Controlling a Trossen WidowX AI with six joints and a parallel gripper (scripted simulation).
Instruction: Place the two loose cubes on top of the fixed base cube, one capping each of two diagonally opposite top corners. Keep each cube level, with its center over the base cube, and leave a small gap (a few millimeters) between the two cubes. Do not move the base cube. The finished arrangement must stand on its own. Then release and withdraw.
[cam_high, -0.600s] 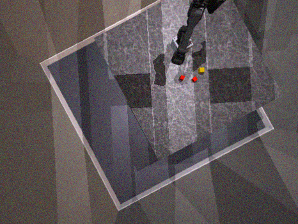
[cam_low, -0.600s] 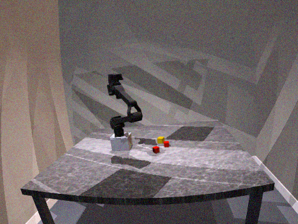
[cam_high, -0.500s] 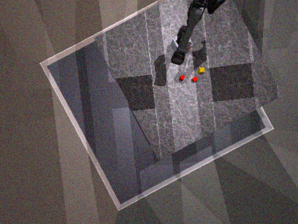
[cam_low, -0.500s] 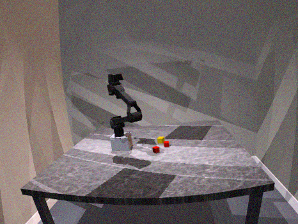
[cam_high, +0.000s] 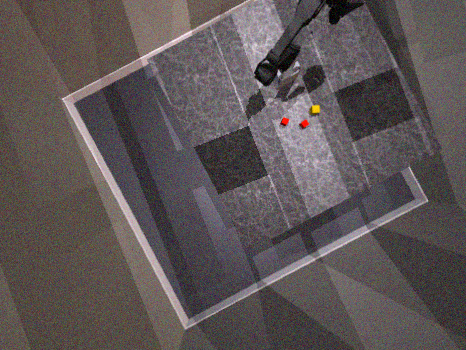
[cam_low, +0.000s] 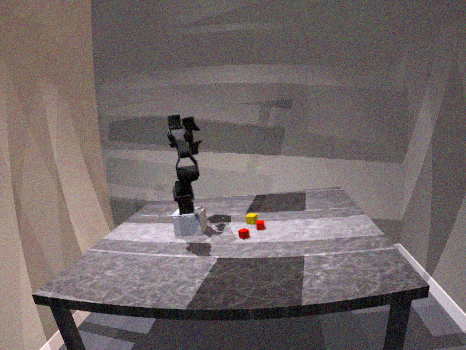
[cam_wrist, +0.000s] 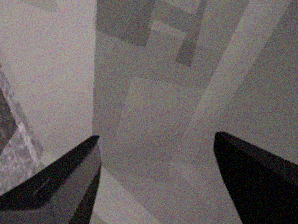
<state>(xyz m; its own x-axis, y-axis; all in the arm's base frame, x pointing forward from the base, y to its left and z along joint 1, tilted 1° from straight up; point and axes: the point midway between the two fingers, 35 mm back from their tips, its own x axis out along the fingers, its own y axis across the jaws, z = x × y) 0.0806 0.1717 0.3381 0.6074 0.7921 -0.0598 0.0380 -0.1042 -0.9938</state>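
Now: the red cube 42 cm below my gripper tip, 35 cm to the right of it and 14 cm ahead of it. Round my gripper tip: yellow base cube: 41 cm below, 20 cm ahead, 18 cm to the right.
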